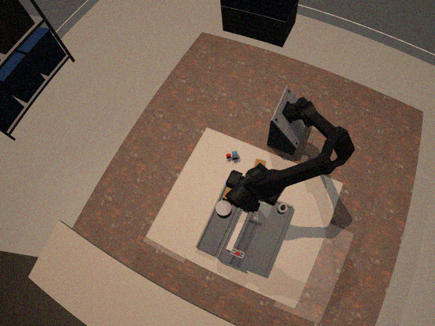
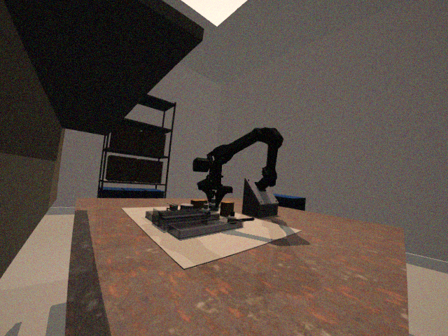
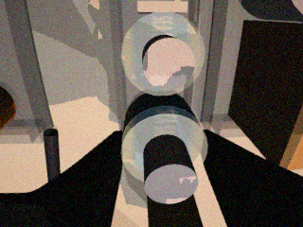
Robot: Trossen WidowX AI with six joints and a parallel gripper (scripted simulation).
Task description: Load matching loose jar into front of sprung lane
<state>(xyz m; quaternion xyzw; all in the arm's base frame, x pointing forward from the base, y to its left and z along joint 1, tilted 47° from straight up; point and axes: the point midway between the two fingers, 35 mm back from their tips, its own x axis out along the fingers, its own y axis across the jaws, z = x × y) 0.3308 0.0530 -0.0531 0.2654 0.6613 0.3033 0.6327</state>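
My gripper tip is now 3 cm short of the orange box, 8 cm to the left of it and 2 cm above it. Also, from my gripper tip: grey disc 10 cm ahead, 7 cm to the right, 3 cm below; then grey lane rack 15 cm ahead, 3 cm to the left, 4 cm below; then dark rod 10 cm behind, 10 cm to the left, 5 cm below.
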